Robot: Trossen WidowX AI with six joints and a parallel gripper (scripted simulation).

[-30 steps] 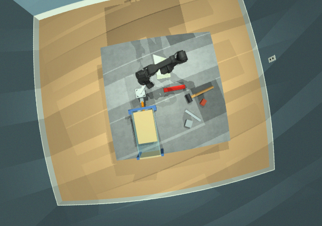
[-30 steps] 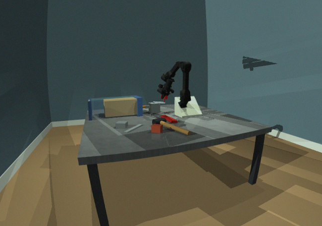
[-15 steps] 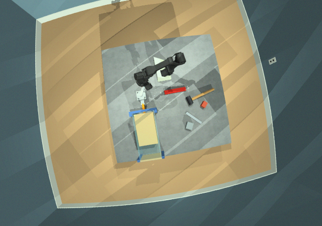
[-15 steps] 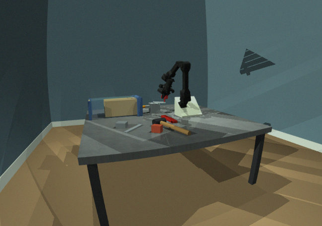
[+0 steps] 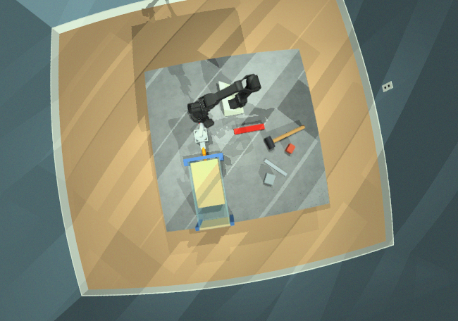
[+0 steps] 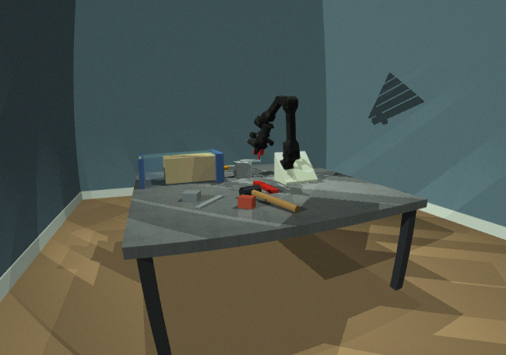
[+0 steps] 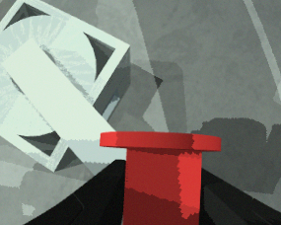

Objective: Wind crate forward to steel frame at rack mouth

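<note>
Right now my gripper tip is 7 cm short of the grey winch, 3 cm to the left of it and 10 cm above it. From my gripper tip the other things lie so: winch handle: 3 cm ahead, 3 cm below; then red flat bar: 13 cm ahead, 33 cm to the left, 13 cm below; then red spool-shaped handle grip: 1 cm behind, 1 cm to the left.
</note>
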